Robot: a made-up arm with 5 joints.
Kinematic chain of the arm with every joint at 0, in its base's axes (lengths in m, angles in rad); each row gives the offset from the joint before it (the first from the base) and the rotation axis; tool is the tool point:
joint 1: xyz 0 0 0.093 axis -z
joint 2: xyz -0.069 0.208 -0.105 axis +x
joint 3: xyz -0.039 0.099 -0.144 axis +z
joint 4: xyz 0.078 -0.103 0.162 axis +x
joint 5: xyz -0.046 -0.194 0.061 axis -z
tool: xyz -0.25 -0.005 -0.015
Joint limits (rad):
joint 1: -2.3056..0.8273
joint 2: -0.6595..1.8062
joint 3: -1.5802..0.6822
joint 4: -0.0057..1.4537
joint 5: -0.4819..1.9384
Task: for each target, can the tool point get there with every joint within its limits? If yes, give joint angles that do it. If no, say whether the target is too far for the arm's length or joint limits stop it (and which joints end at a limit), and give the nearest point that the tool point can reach.
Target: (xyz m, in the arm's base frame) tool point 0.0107 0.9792 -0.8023
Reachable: no: too far | nearest point 0.0035 0.5743 -0.3252 | short by 0.626 m
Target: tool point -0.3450 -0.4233 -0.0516
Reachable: yes | joints -1.5830 0.5642 -0.7996 1.0808 0.1203
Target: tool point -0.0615 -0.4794 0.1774
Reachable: yes | joints -1.8622 1.4964 -1.1565 0.2351 0.1556
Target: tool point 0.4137 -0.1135 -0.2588
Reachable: no: joint limits stop it (at a limit: joint 1, joint 4, joint 5) | nearest point 0.2508 -0.1615 -0.1727 | short by 0.190 m
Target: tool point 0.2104 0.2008 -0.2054
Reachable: no: joint limits stop it (at a limit: joint 1, joint 2, joint 3) | nearest point 0.1710 0.2698 -0.2730 | short by 0.104 m
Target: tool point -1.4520 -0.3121 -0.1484
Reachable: no: too far | nearest point -0.7086 -0.1523 -0.0608 | short by 0.765 m
